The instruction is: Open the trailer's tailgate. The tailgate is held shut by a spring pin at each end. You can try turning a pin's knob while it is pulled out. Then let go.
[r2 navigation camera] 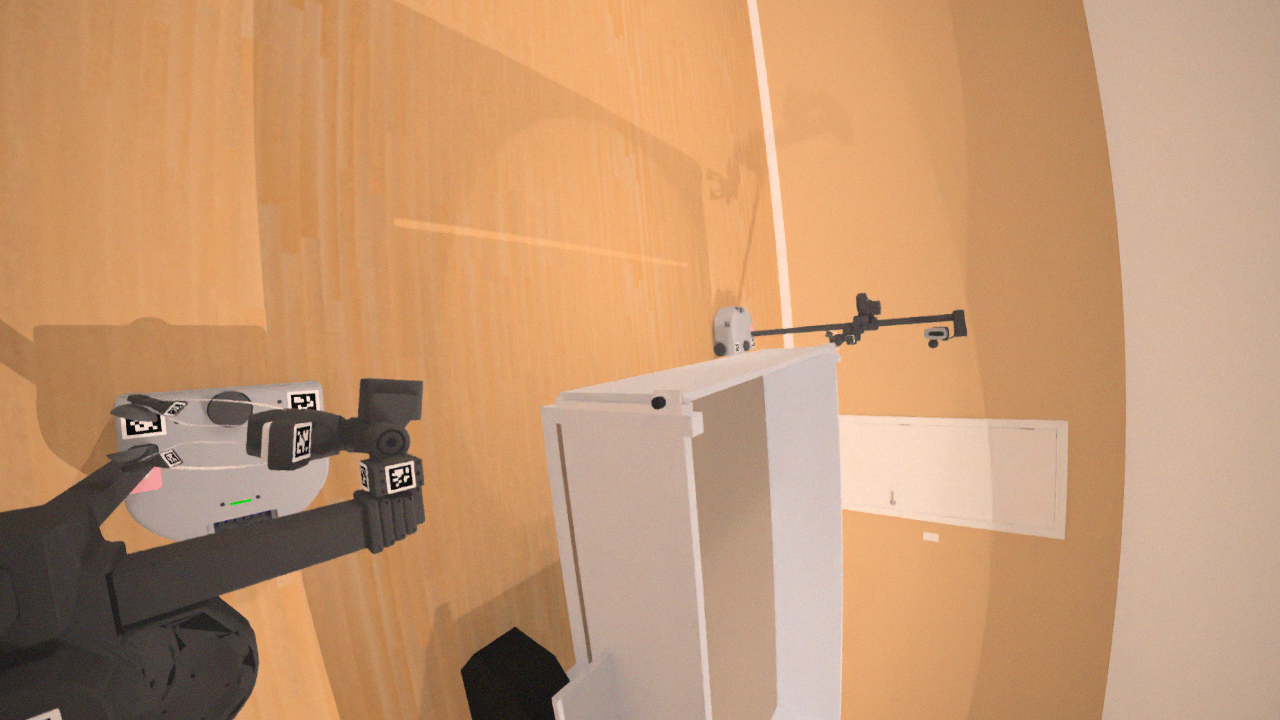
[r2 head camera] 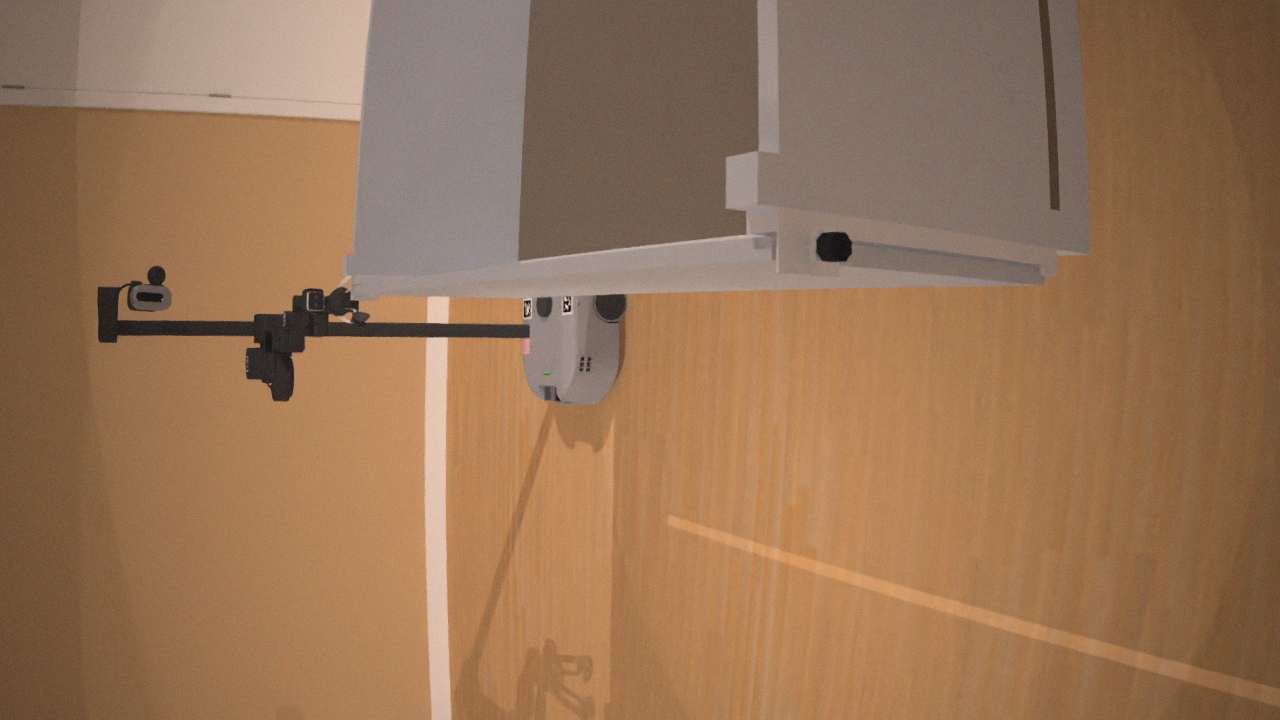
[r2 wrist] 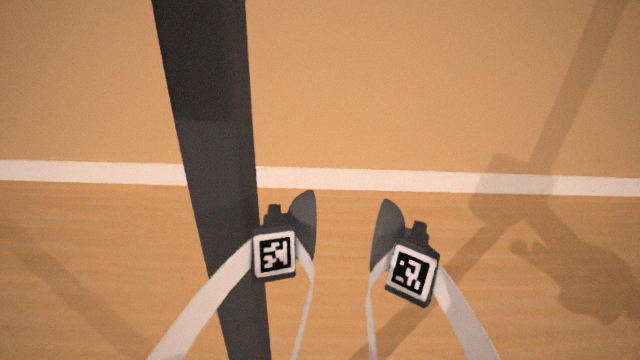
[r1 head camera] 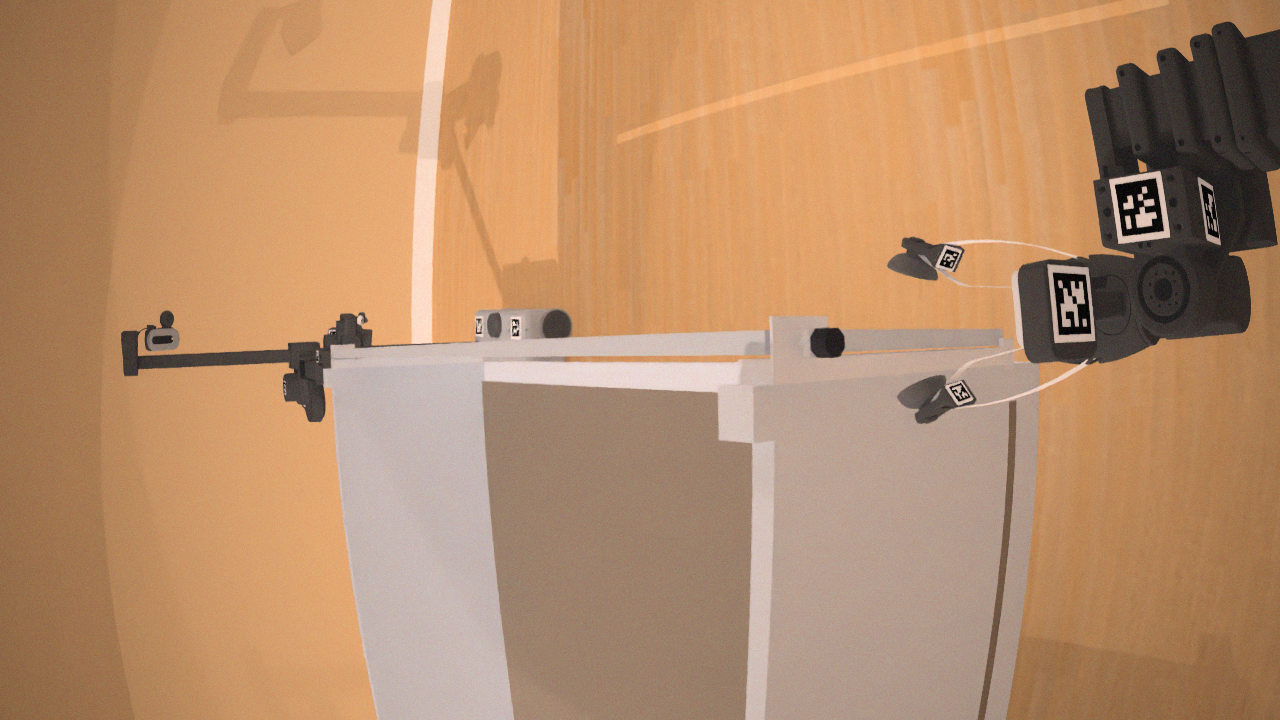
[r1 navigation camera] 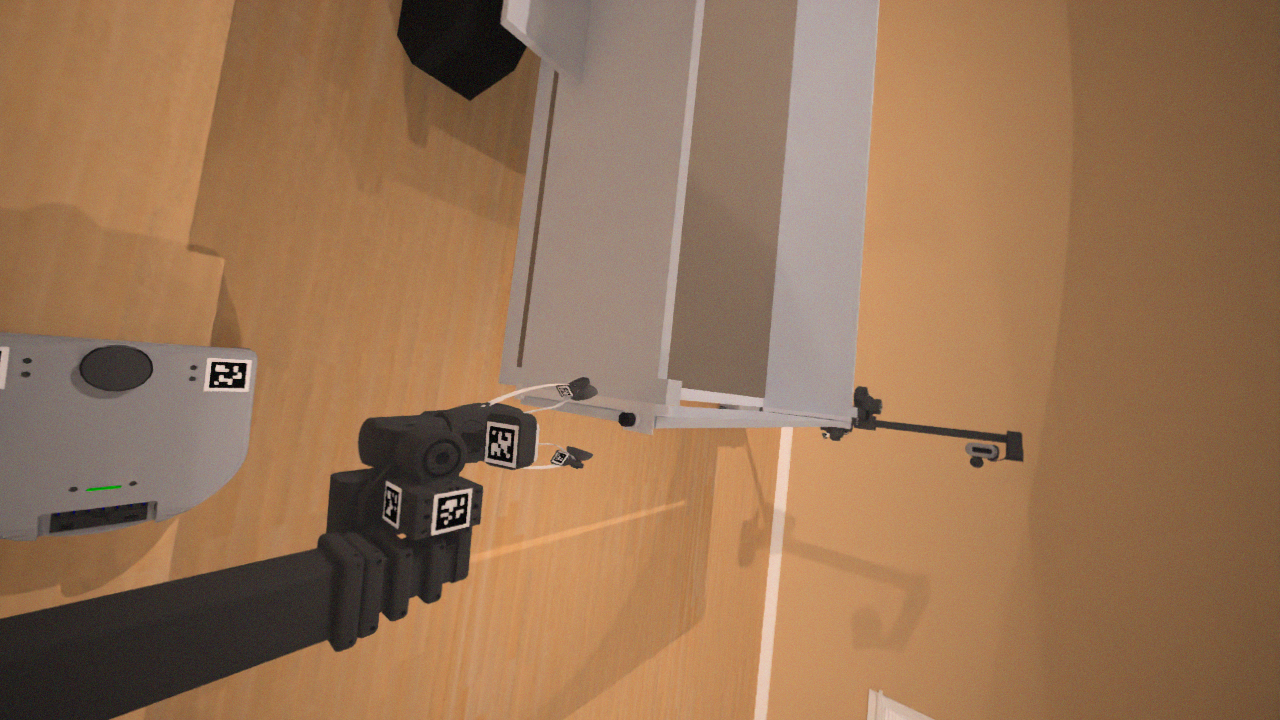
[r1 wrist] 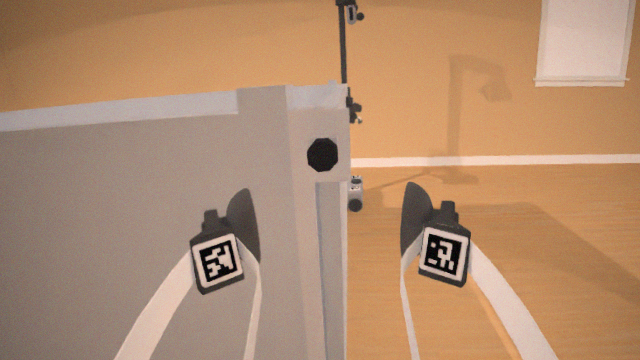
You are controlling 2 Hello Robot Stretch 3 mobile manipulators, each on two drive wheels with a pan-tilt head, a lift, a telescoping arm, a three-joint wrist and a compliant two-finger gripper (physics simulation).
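The grey trailer [r1 head camera: 877,555] [r1 navigation camera: 599,223] [r1 wrist: 140,210] [r2 head camera: 895,116] [r2 navigation camera: 626,555] has its tailgate [r1 head camera: 626,345] [r2 head camera: 626,270] upright across the end. A black pin knob [r1 head camera: 827,342] [r1 navigation camera: 627,419] [r1 wrist: 322,155] is on the tailgate's end near r1. Another black knob [r2 head camera: 834,246] [r2 navigation camera: 658,402] is on the end near r2. The r1 gripper [r1 head camera: 917,329] [r1 navigation camera: 581,422] [r1 wrist: 330,220] is open and short of its knob, which shows above and between the fingers in the r1 wrist view. The r2 gripper [r2 wrist: 345,225] [r2 navigation camera: 134,431] is open, over its own base, away from the trailer. Pin shafts are hidden.
A black wheel [r1 navigation camera: 460,44] [r2 navigation camera: 514,671] stands beside the trailer under a fender. In r1's head view, r2's mast [r1 head camera: 214,359] rises beyond the tailgate. In r2's head view, r1's base [r2 head camera: 572,358] is across the tailgate. r2's mast [r2 wrist: 215,150] passes beside its left finger.
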